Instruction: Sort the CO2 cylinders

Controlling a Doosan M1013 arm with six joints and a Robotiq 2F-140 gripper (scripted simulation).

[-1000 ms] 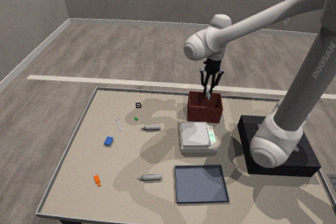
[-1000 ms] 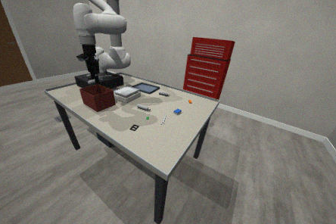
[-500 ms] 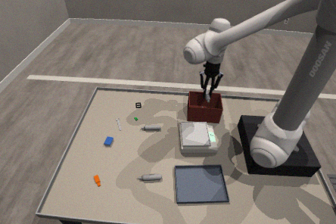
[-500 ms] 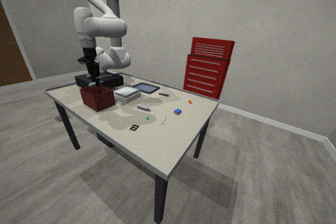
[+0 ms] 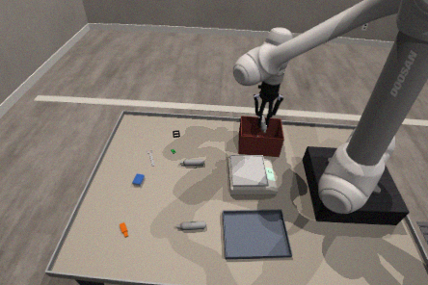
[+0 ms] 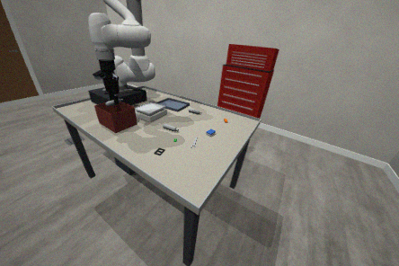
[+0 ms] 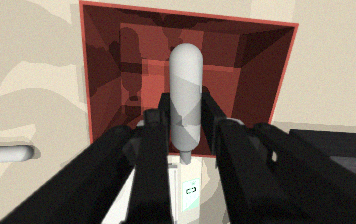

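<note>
The grey CO2 cylinder lies 340 mm ahead of my hand, 150 mm to the left of it and 160 mm below it. The rest, counted from my hand: red scrap bin: 10 mm to the right, 140 mm below; then scale plate: 70 mm ahead, 220 mm to the left, 110 mm below; then white scale: 60 mm ahead, 210 mm to the left, 130 mm below.
</note>
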